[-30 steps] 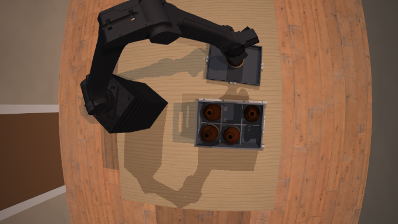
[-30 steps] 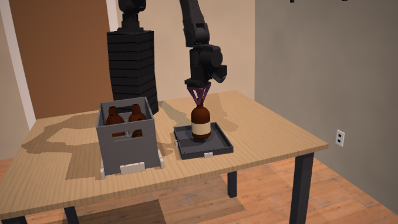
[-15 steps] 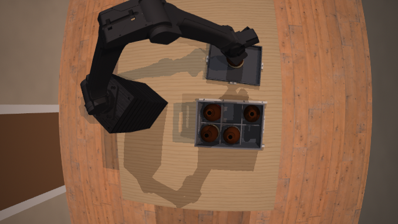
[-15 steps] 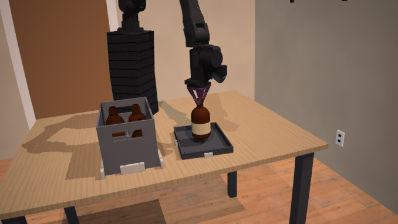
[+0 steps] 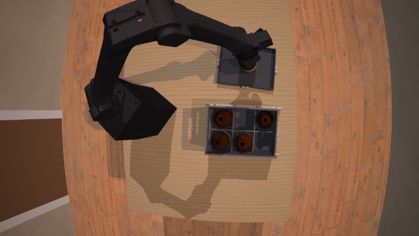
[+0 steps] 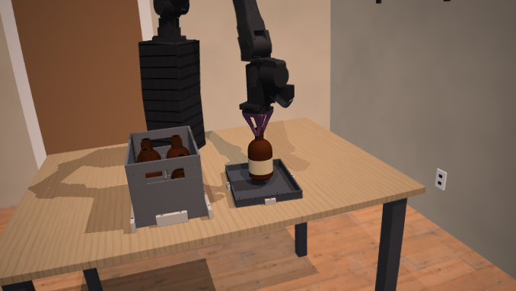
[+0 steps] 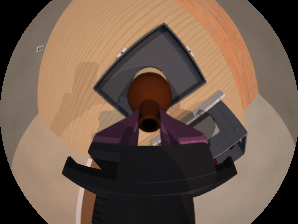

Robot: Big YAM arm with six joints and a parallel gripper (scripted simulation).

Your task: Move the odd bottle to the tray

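Right now my hand is 160 mm above the dark tray. Round my hand: grey crate: 280 mm to the right, 90 mm below, 20 mm ahead.
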